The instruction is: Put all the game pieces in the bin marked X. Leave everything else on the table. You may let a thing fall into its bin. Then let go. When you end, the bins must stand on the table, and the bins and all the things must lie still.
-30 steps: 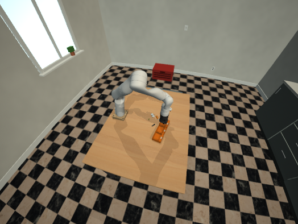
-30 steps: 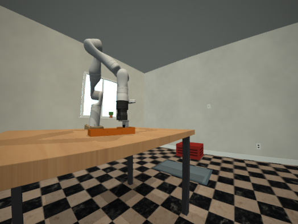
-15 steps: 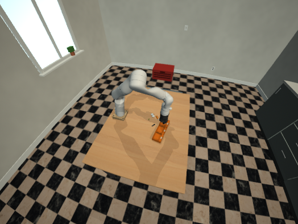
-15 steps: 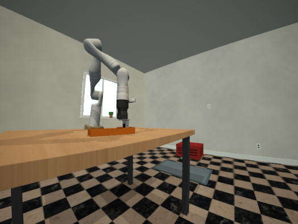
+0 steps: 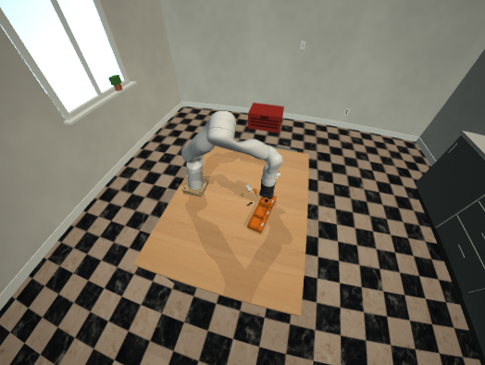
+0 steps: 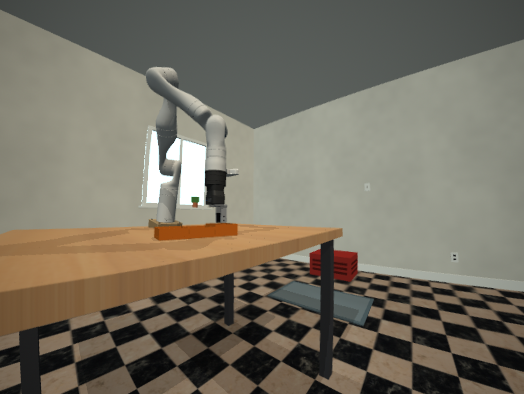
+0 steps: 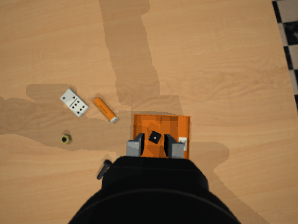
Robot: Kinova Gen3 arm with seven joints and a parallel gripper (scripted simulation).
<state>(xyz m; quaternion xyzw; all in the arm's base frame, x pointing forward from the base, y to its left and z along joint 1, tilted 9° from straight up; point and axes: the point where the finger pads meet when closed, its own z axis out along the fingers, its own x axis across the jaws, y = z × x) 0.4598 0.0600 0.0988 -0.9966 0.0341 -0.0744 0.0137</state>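
Right now my hand is 40 mm above the black die. Round my hand: orange battery (80 mm behind, 50 mm to the left, 50 mm below); black screw (90 mm behind, 50 mm to the right, 50 mm below); orange bin row (90 mm to the right, 40 mm below).
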